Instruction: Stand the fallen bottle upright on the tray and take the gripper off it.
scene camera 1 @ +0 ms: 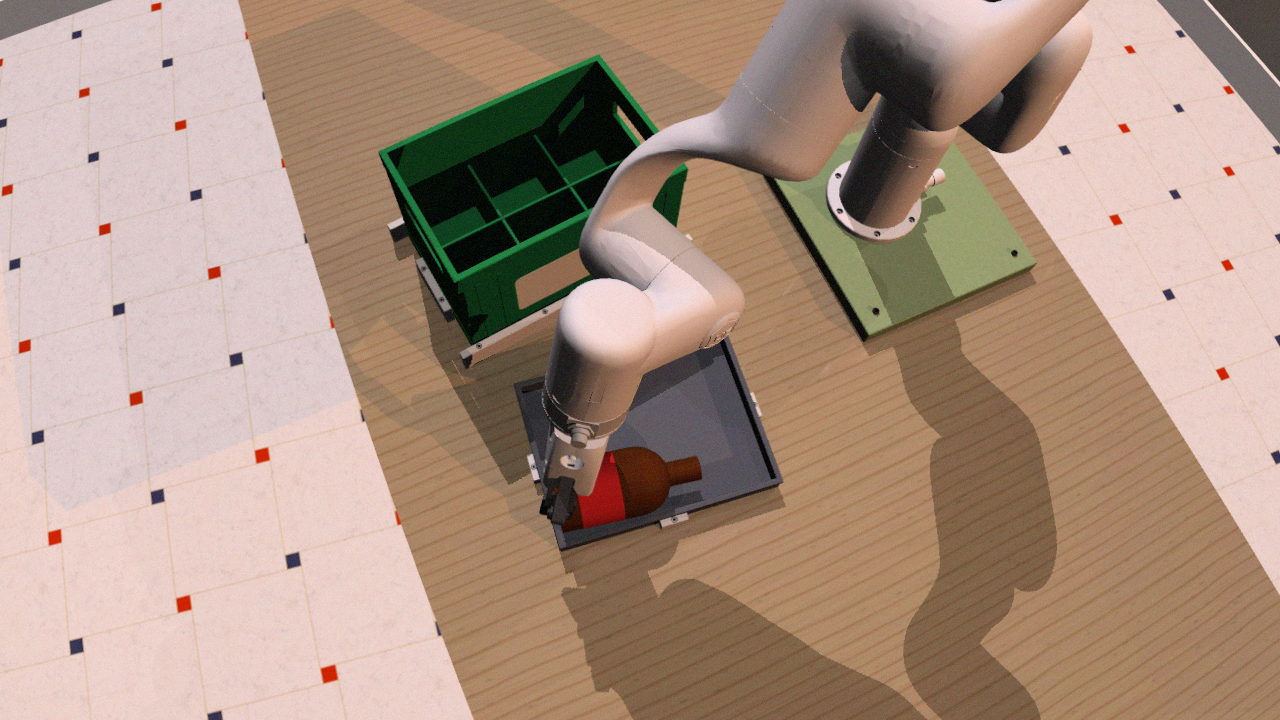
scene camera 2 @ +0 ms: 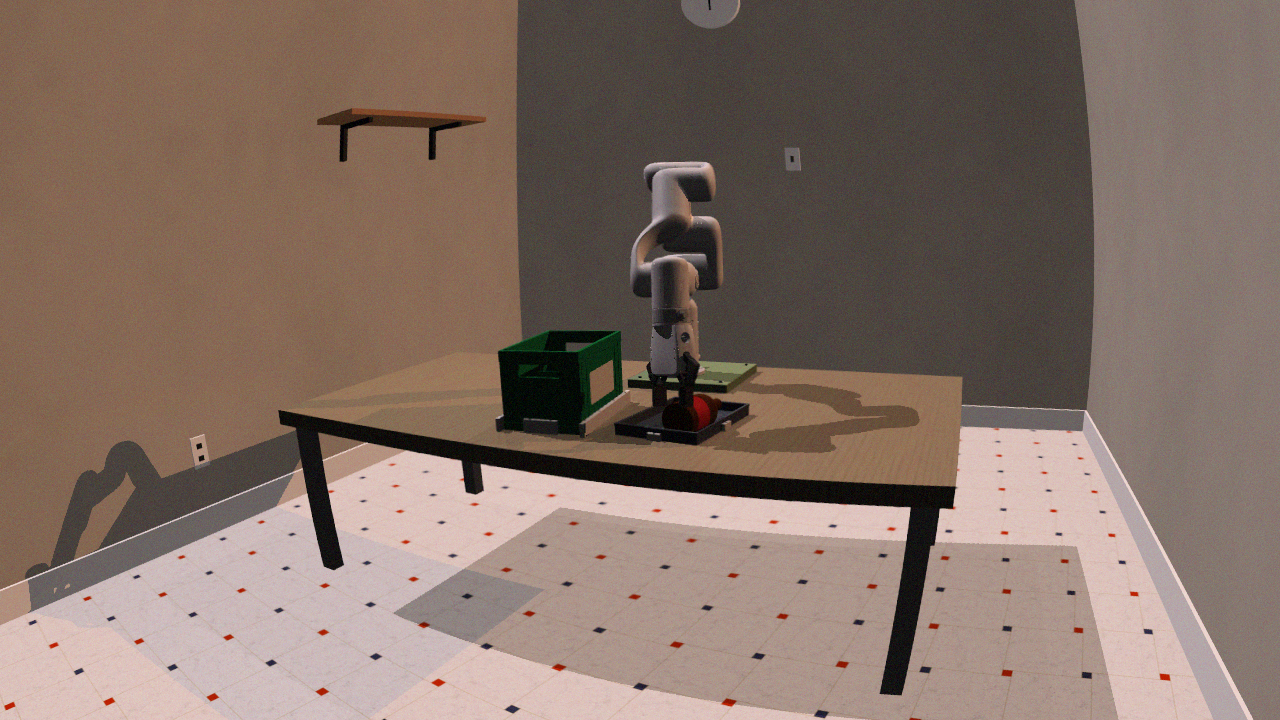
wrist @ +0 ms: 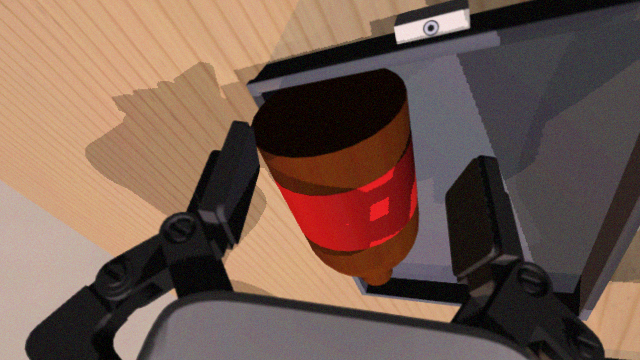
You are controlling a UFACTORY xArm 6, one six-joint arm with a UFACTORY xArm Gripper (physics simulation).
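Where they show: gripper, fingertip midpoint: (scene camera 2: 672,406) (wrist: 357,159); arm's base, link origin: (scene camera 1: 872,201).
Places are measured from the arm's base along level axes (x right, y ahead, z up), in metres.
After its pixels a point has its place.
Note:
A brown bottle (scene camera 1: 601,492) {x -0.211, y 0.483, z 0.055 m} (scene camera 2: 702,413) {x -0.232, y 0.496, z 0.031 m} (wrist: 350,215) {x -0.185, y 0.486, z 0.055 m} with a red label lies on its side along one edge of the dark grey tray (scene camera 1: 738,447) {x -0.213, y 0.313, z -0.017 m} (scene camera 2: 640,431) {x -0.108, y 0.523, z -0.008 m} (wrist: 440,105) {x -0.148, y 0.486, z -0.017 m}. In scene camera 1 its neck points right and its base is at the tray's left corner. My gripper (scene camera 1: 553,508) (scene camera 2: 673,401) {x -0.174, y 0.509, z 0.045 m} (wrist: 357,159) {x -0.174, y 0.509, z 0.045 m} is open and empty, low at the base end. In the wrist view the bottle shows between the two fingers, its dark base at the top; the left finger appears close to the bottle's side, with a wider gap at the right finger. Contact cannot be told.
A green divided crate (scene camera 1: 492,129) {x 0.208, y 0.429, z 0.114 m} (scene camera 2: 541,394) {x 0.104, y 0.548, z 0.061 m} stands beside the tray, with pale rails around its foot. Small white brackets (scene camera 1: 673,520) {x -0.258, y 0.419, z -0.007 m} (wrist: 431,27) {x -0.140, y 0.531, z -0.007 m} sit at the tray's sides. The arm stands on a green base plate (scene camera 1: 966,255) {x -0.118, y -0.074, z 0.000 m} (scene camera 2: 733,375) {x -0.146, y 0.000, z 0.000 m} behind the tray.

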